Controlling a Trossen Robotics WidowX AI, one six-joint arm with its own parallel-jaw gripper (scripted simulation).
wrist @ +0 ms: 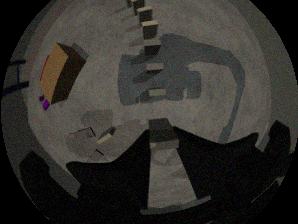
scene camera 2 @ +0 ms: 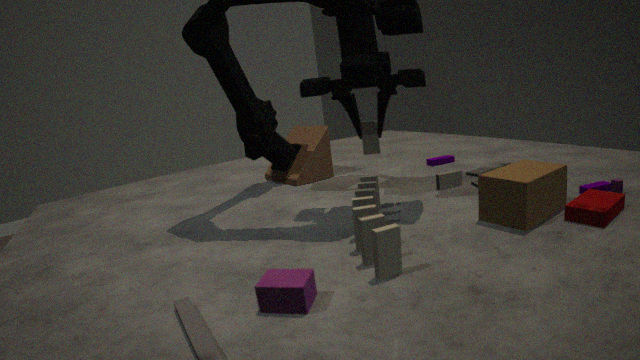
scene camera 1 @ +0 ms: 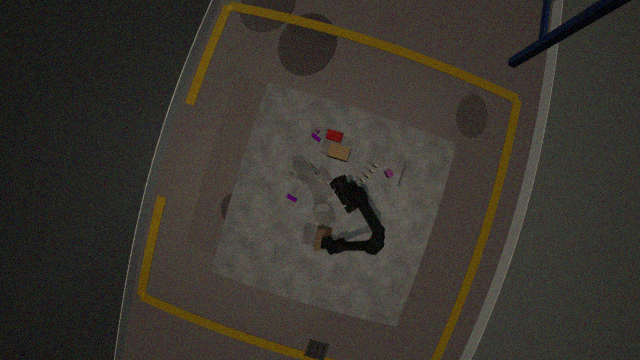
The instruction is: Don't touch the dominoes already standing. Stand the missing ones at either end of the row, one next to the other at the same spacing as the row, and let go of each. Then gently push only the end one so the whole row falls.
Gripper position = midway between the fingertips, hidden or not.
Note:
In view: the gripper [scene camera 2: 370,138] and a tan box [scene camera 2: 520,195].
The tan box is seen too in the wrist view [wrist: 63,65]. The gripper shows as well in the wrist view [wrist: 160,131].

